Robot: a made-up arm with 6 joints. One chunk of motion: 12 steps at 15 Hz.
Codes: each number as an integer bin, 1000 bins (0 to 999) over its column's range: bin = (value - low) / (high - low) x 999, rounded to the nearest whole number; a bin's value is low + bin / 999 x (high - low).
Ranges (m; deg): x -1.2..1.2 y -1.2..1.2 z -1.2..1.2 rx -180..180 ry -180..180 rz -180..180
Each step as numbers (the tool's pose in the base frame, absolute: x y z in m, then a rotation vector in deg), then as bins.
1 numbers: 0.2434 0.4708 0.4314 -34.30 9.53 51.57
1 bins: 601 695 679 404 526 643
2 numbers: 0.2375 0.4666 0.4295 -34.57 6.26 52.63
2 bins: 598 694 678 404 517 646
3 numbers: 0.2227 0.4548 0.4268 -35.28 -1.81 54.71
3 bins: 592 689 677 402 494 651
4 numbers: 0.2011 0.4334 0.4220 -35.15 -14.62 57.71
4 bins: 583 680 675 402 459 660
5 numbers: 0.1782 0.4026 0.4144 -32.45 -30.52 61.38
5 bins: 574 667 672 409 415 670
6 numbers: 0.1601 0.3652 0.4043 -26.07 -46.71 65.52
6 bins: 566 652 668 427 370 681
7 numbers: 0.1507 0.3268 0.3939 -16.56 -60.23 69.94
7 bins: 562 636 663 454 332 694
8 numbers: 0.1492 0.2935 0.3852 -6.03 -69.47 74.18
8 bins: 562 622 660 483 307 705
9 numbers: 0.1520 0.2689 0.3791 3.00 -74.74 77.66
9 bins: 563 611 657 508 292 715
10 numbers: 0.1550 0.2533 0.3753 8.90 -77.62 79.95
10 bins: 564 605 656 524 284 721
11 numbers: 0.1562 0.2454 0.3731 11.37 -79.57 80.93
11 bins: 565 602 655 531 279 724
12 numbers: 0.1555 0.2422 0.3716 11.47 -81.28 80.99
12 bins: 564 600 654 531 274 724
